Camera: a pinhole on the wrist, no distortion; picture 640 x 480 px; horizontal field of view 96.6 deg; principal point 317.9 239.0 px. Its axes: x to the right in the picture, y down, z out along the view. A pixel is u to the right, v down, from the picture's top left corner.
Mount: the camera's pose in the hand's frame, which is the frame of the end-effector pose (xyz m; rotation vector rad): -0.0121 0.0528 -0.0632 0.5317 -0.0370 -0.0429
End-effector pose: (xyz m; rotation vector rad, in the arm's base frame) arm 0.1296 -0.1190 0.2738 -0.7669 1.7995 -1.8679
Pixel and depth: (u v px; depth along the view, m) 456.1 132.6 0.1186
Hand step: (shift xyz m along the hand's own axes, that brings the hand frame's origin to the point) 0.0384 -0.0482 0.0179
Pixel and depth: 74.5 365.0 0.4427
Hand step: -0.4039 0.0164 0.4083
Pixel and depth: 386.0 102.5 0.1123
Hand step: 0.0078 -0.0517 0.0069
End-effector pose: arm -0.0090 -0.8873 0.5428 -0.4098 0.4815 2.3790
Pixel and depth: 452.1 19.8 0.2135
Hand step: 0.0732 -0.2016 0.0398
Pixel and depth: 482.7 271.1 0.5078
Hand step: 0.2592 -0.1697 0.4103
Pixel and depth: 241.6 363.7 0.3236
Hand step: -0.1092 0.0153 0.2853
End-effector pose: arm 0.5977 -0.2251 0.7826 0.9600 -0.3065 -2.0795
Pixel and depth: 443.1 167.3 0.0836
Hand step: 0.0200 -0.0095 -0.0010
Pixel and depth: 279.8 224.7 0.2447
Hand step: -0.0565 -0.0799 0.1405
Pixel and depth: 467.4 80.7 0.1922
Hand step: 0.0763 -0.1414 0.0506
